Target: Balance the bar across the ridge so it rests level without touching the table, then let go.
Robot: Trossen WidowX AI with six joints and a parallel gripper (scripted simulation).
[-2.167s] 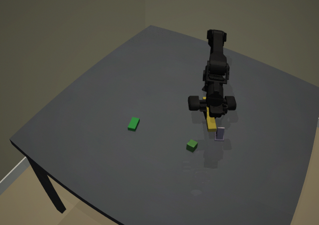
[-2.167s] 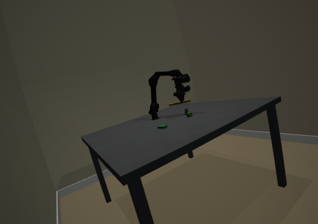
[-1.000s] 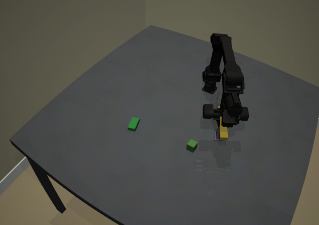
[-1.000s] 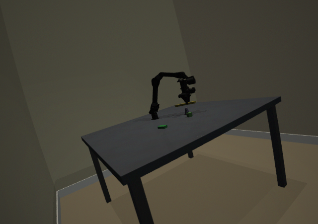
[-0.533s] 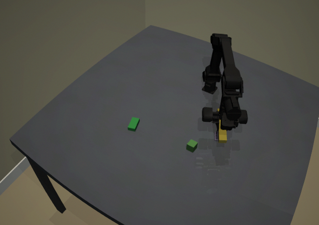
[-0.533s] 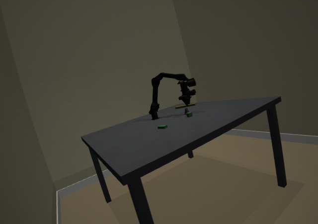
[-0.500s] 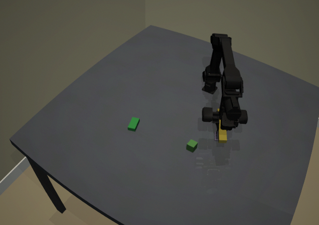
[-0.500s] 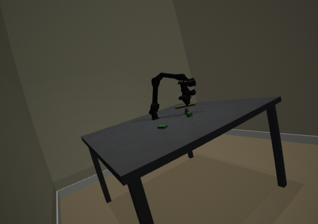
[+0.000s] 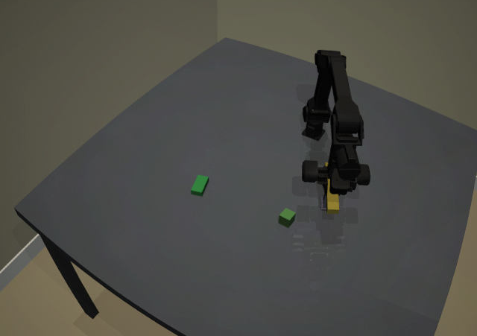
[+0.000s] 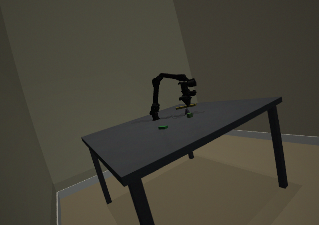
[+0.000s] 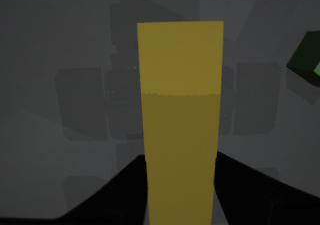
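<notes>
My gripper tip is 3 cm past the yellow bar and 1 cm to the left of it. Also, from my gripper tip: green cube (9 cm to the right, 9 cm ahead, 5 cm below); then flat green block (36 cm to the right, 11 cm ahead, 6 cm below).
</notes>
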